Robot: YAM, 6 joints.
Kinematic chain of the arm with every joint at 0, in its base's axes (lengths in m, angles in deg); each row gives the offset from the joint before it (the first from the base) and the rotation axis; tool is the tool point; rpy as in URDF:
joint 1: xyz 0 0 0.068 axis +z
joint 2: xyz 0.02 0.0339 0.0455 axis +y
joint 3: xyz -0.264 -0.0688 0 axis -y
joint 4: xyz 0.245 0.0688 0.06 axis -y
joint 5: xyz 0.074 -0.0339 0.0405 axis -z
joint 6: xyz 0.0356 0 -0.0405 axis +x
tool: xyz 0 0 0 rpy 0 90 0
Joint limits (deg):
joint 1: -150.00..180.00
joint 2: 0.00..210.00
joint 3: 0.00..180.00
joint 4: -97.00..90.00
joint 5: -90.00..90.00
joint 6: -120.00..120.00
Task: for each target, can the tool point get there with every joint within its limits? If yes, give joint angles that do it. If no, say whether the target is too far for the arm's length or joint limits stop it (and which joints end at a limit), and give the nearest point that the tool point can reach.
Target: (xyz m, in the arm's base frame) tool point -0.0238 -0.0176 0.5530
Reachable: yes | joints 92.70 49.34 117.28 -73.90 -43.73 30.27
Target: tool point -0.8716 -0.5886 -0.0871
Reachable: no: too far | nearest point -0.5257 -0.3550 -0.0059 | short by 0.425 m
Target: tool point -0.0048 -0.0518 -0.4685
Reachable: no: joint limits stop it (at a limit: joint 2) | nearest point -0.0096 -0.1033 -0.3501 | short by 0.129 m
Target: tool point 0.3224 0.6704 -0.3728
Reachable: no: too far | nearest point 0.2353 0.4893 -0.2290 | short by 0.247 m
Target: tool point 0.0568 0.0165 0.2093
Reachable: yes | joints 24.86 24.29 30.72 -73.44 14.55 -57.07
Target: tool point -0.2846 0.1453 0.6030
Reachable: yes | joints 149.00 105.46 151.22 -35.81 -38.15 66.63
